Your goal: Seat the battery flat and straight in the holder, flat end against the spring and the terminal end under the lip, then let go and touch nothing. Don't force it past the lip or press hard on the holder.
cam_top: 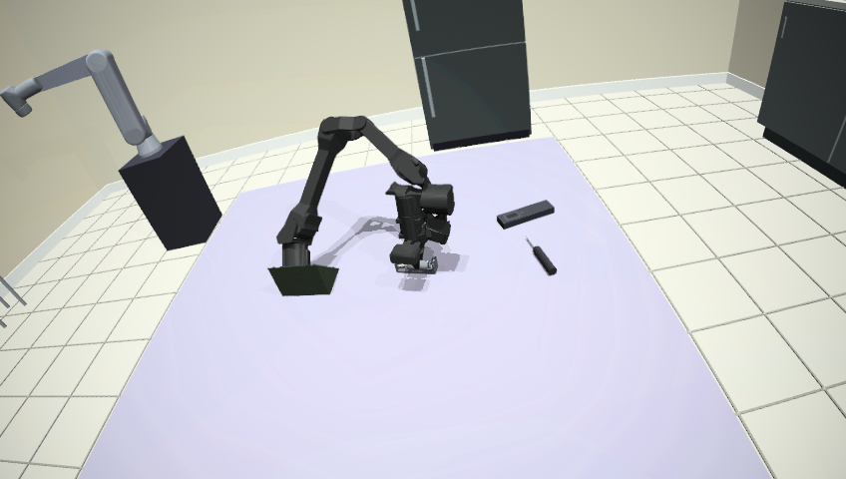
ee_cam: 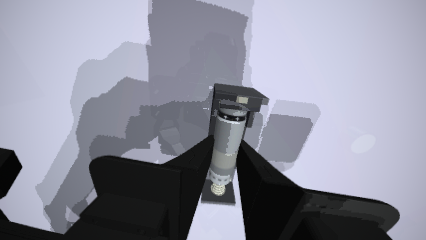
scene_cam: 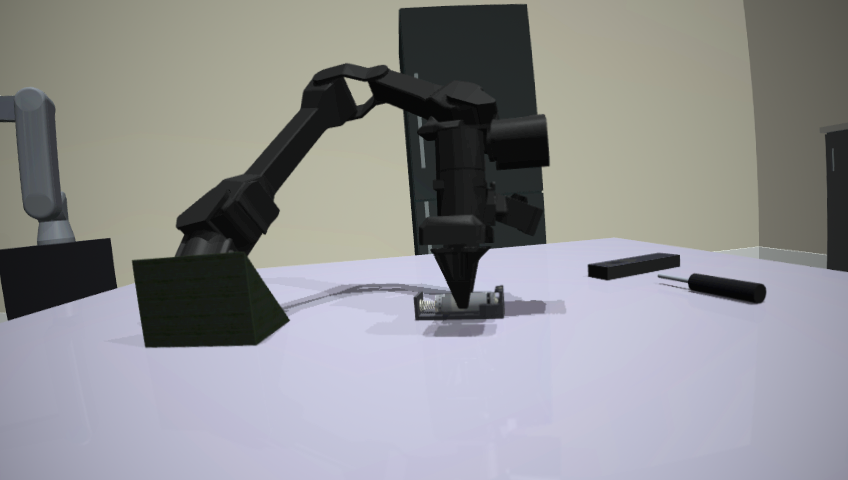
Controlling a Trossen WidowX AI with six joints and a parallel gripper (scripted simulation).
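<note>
Now: the battery 1 cm above my gripper tip. Round my gripper tip: black screwdriver 30 cm ahead, 3 cm to the right; then flat black bar 31 cm ahead, 14 cm to the left.
</note>
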